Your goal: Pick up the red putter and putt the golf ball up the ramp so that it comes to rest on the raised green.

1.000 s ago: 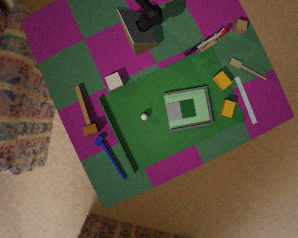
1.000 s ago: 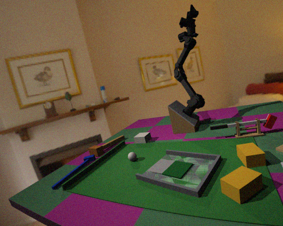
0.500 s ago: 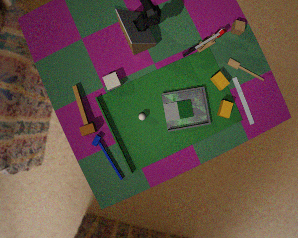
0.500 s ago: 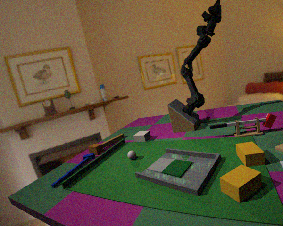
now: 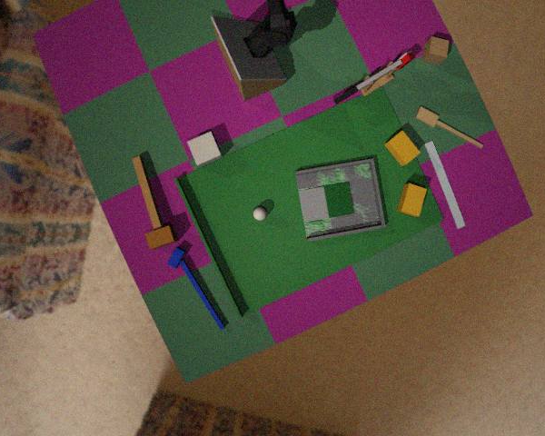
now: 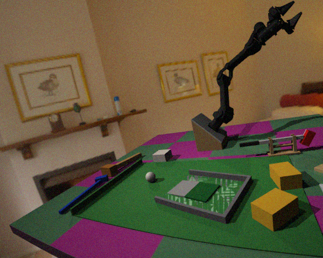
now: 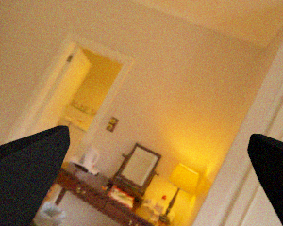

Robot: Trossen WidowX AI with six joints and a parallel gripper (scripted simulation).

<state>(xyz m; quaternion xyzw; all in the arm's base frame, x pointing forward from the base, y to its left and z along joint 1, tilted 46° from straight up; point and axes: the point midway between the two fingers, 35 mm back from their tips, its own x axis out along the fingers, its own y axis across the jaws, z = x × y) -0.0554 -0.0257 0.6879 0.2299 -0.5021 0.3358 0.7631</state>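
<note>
The white cube is 210 mm ahead of my gripper tip, 780 mm to the right of it and 590 mm below it. Also, from my gripper tip: red putter 250 mm ahead, 210 mm to the right, 560 mm below; then tan block 250 mm ahead, 40 mm to the left, 580 mm below; then white golf ball 460 mm ahead, 720 mm to the right, 590 mm below.
</note>
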